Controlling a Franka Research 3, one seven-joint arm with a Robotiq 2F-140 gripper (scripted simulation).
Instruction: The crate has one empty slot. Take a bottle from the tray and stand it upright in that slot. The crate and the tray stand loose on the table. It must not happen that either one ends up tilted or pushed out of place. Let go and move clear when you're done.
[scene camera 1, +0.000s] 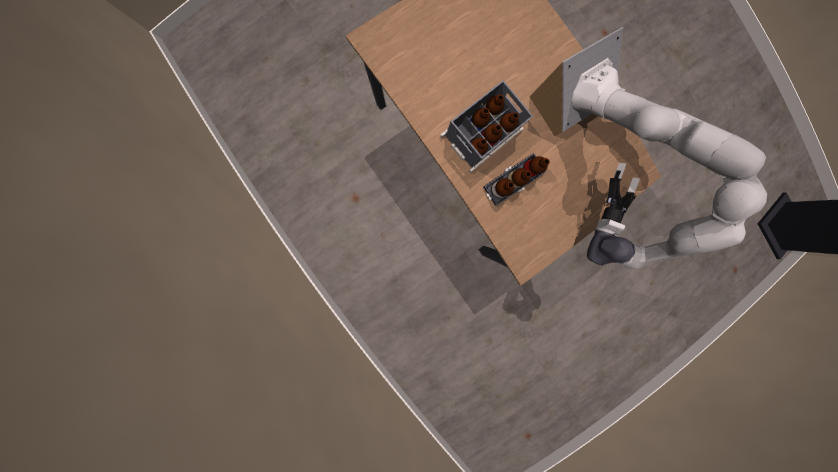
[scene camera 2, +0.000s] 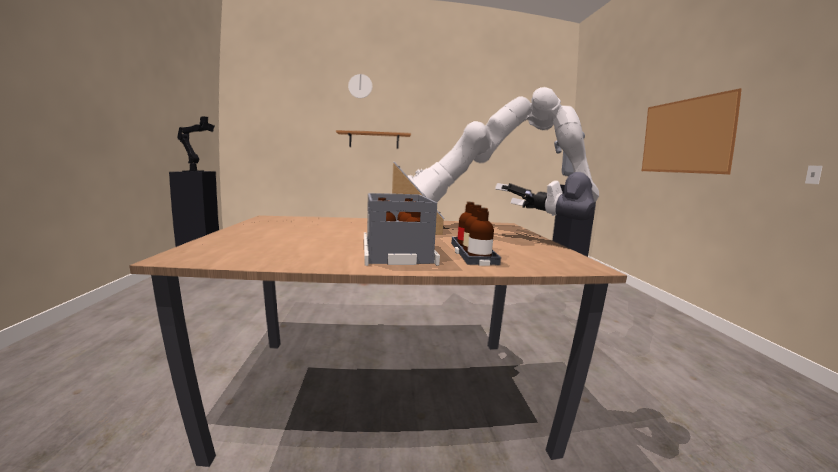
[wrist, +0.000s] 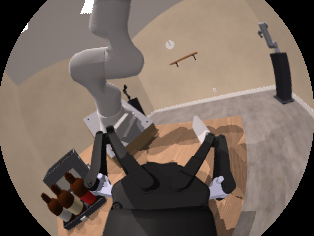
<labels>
My gripper (wrist: 161, 120): 0.20 m from the lens. A grey crate (wrist: 72, 164) is 0.57 m from the lens.
</labels>
